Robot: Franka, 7 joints.
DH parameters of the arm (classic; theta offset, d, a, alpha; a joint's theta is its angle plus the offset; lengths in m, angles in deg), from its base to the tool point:
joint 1: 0 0.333 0 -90
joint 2: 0 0 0 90
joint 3: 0 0.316 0.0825 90
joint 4: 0 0 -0.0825 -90
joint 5: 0 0.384 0 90
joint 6: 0 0 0.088 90
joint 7: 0 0.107 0 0
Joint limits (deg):
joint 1: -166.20..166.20
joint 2: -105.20..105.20
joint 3: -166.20..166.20
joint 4: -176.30..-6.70
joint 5: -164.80..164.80
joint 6: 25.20..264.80
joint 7: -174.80..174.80
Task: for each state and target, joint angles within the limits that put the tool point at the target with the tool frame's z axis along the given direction. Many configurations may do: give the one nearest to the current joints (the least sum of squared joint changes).
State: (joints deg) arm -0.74 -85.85 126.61 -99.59 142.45 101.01 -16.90
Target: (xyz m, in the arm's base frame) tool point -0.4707 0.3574 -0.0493 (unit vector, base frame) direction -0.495 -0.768 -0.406
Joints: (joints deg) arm -2.29 -89.22 126.21 -88.15 120.55 67.87 -16.90
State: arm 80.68 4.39 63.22 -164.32 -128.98 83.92 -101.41
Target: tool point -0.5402 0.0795 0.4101 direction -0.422 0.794 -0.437
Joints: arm 87.44 31.53 97.74 -127.58 -103.66 104.14 -101.41
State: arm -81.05 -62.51 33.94 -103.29 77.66 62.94 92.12
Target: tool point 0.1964 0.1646 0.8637 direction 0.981 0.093 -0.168
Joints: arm -84.35 -85.15 11.60 -115.08 89.89 92.23 92.12
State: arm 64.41 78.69 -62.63 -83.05 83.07 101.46 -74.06
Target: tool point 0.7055 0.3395 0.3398 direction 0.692 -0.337 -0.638
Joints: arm 70.31 90.74 -93.61 -70.69 65.62 131.12 -74.06
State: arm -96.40 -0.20 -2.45 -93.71 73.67 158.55 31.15
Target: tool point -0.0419 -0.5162 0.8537 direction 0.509 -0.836 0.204
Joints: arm -90.97 -9.92 -1.76 -87.15 91.77 146.68 31.15
